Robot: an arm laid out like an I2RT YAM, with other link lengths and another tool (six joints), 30 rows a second.
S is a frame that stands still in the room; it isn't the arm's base.
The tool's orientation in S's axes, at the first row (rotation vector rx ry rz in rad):
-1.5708, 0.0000, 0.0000
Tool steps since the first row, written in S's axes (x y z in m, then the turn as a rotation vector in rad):
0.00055, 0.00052, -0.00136, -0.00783, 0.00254, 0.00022
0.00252, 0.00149, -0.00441, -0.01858, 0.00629, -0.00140
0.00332, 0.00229, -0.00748, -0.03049, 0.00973, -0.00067
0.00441, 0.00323, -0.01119, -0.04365, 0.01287, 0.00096
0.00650, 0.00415, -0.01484, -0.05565, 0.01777, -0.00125
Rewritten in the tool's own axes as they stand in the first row. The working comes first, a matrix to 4 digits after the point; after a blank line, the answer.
The tool's axes in the first row as the columns of a matrix, in S's axes (used below as rounded here):
1.0000, 0.0000, 0.0000
0.0000, 0.0000, 1.0000
0.0000, -1.0000, 0.0000

0.00055, 0.00136, 0.00052, -0.00783, -0.00022, 0.00254
0.00252, 0.00441, 0.00149, -0.01858, 0.00140, 0.00629
0.00332, 0.00748, 0.00229, -0.03049, 0.00067, 0.00973
0.00441, 0.01119, 0.00323, -0.04365, -0.00096, 0.01287
0.00650, 0.01484, 0.00415, -0.05565, 0.00125, 0.01777

